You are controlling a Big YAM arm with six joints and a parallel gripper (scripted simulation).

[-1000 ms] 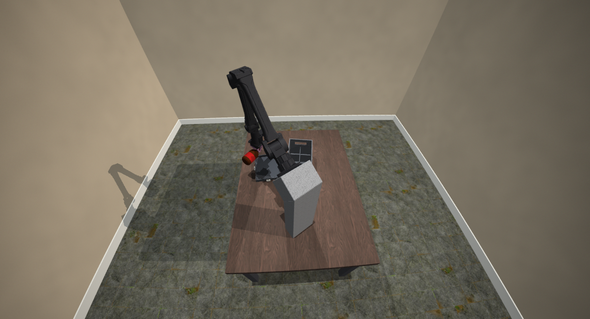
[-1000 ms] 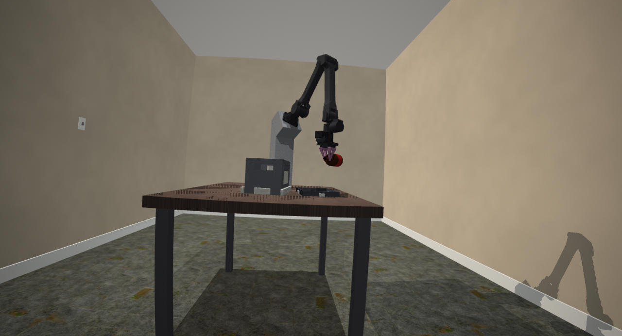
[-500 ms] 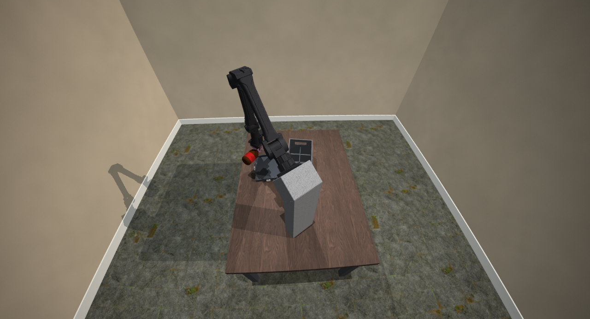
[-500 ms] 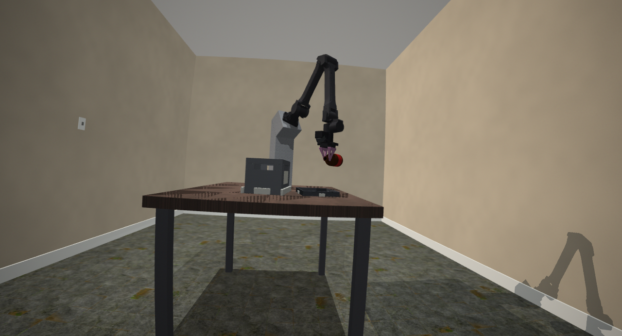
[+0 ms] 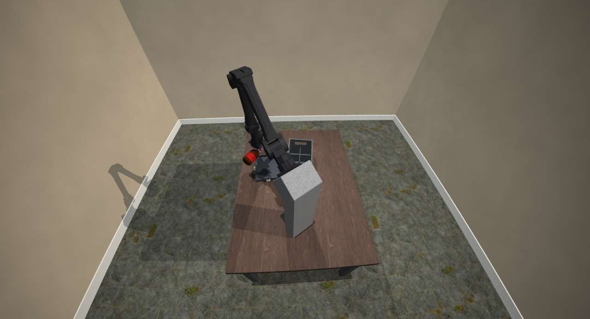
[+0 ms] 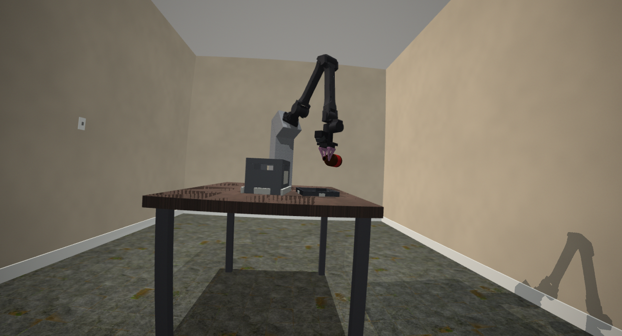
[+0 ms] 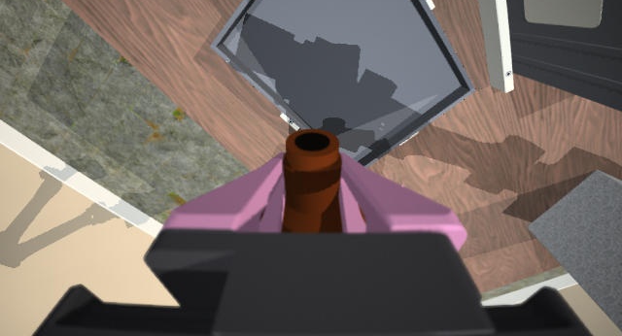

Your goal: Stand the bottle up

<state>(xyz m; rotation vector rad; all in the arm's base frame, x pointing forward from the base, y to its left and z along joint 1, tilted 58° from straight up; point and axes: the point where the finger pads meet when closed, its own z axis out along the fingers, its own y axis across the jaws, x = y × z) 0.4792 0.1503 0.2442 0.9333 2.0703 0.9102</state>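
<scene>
Now: the brown bottle 50 mm behind my hand and 30 mm to the left of it. From my hand the other things lie so: dark grey tray (10 mm behind, 50 mm to the right, 180 mm below); dark crate (20 mm ahead, 310 mm to the right, 110 mm below).
</scene>
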